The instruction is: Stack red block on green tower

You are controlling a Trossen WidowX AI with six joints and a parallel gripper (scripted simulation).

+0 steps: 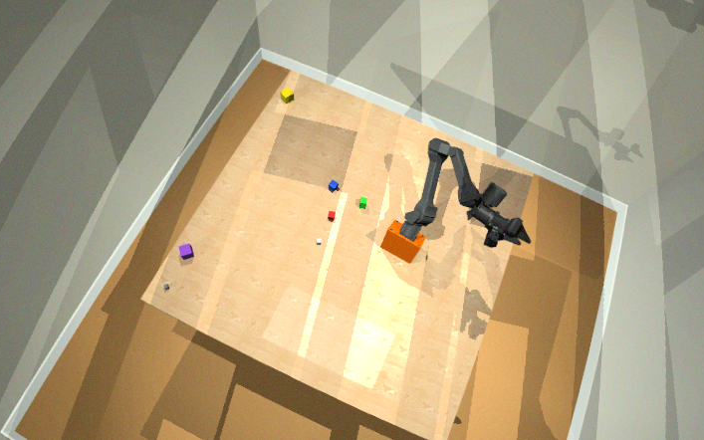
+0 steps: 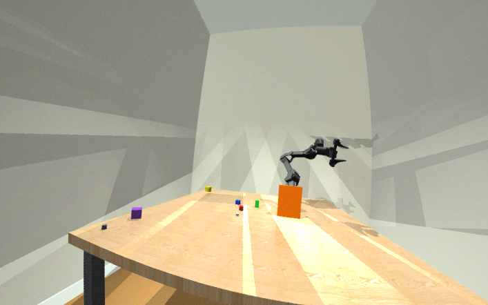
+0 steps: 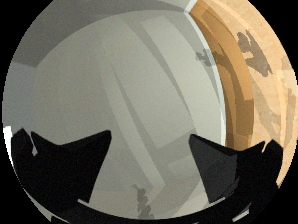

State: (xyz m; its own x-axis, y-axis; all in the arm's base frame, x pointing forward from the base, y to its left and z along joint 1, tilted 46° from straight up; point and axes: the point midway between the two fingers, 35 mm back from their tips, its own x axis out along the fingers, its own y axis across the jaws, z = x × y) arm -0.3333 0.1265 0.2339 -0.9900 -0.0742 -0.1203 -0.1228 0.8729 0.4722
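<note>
My gripper tip is now 68 cm short of the red block, 41 cm above it and 11 cm to the right of it. From my gripper tip the other things lie so: blue block 75 cm ahead, 41 cm below, 1 cm to the right; purple block 108 cm ahead, 58 cm to the left, 40 cm below; small white block 66 cm ahead, 42 cm below, 23 cm to the left.
</note>
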